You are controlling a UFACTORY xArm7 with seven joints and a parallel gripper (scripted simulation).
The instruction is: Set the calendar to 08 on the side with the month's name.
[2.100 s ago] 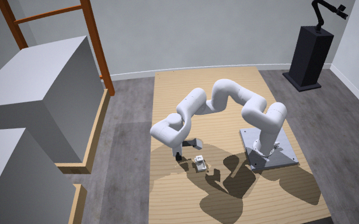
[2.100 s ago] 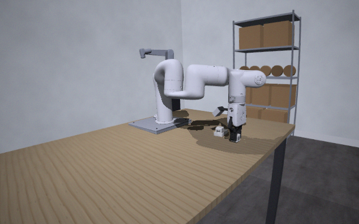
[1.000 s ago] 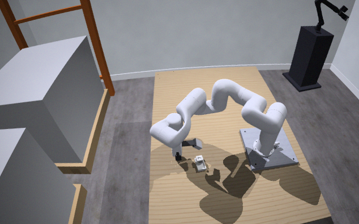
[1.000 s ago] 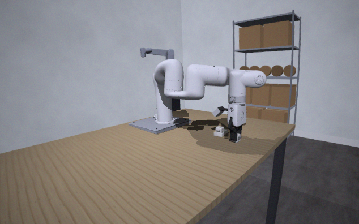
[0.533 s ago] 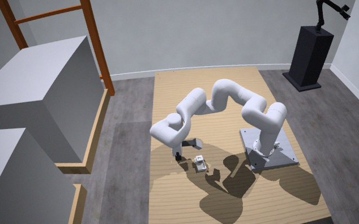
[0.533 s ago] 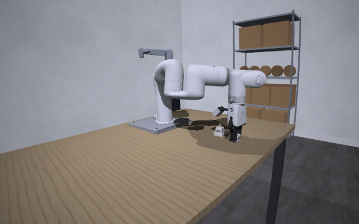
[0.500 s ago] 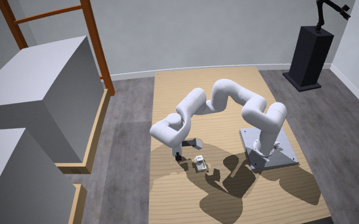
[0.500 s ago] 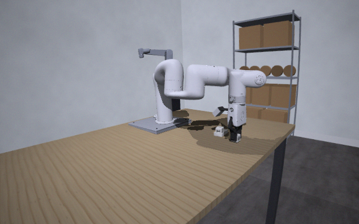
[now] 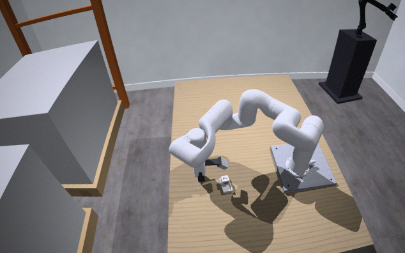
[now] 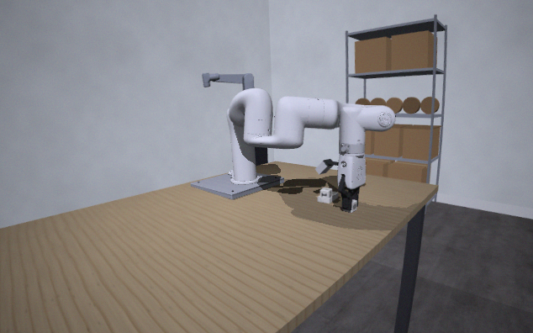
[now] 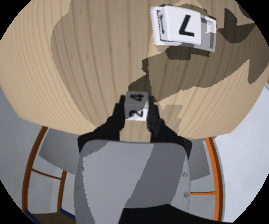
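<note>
The white digit cube lies 10 mm below my hand. Also, from my hand: white tray 100 mm behind, 70 mm to the left, 20 mm below.
</note>
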